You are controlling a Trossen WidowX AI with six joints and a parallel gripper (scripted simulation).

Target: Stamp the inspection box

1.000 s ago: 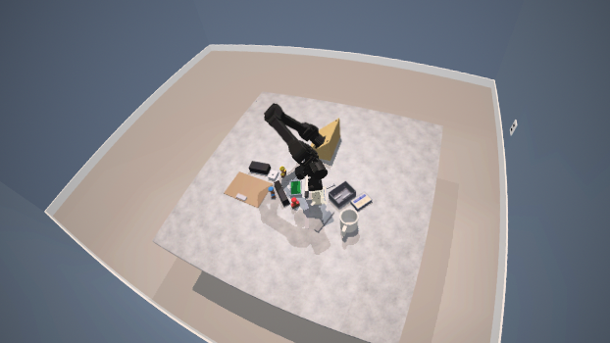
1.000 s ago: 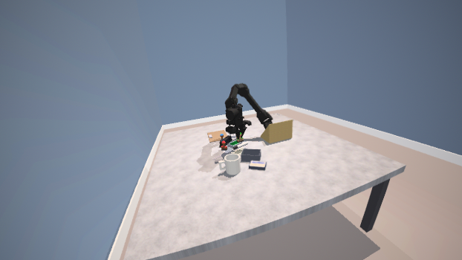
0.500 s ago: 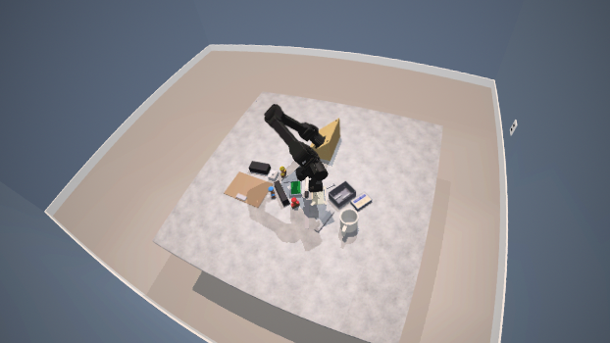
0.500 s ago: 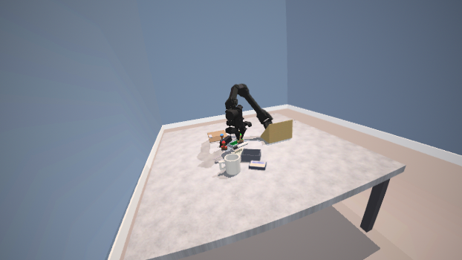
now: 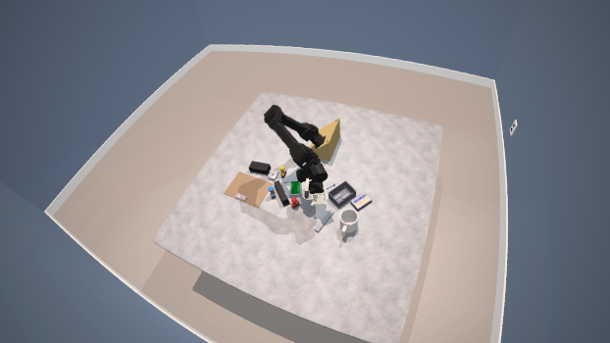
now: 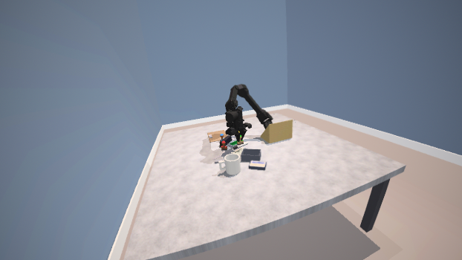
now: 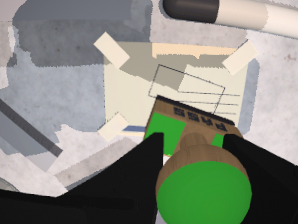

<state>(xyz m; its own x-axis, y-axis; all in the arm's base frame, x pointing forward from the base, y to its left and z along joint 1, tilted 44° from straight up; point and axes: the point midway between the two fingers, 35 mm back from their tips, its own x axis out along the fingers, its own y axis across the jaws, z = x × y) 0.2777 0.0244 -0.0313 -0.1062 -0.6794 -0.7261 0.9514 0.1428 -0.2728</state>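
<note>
Now: the cream card 80 mm below my gripper tip and 10 mm ahead of it. Also, from my gripper tip: dark-capped marker (70 mm below, 60 mm to the right, 20 mm behind); then red stamp (90 mm to the right, 80 mm ahead, 60 mm below); then green stamp (right at my gripper tip).
</note>
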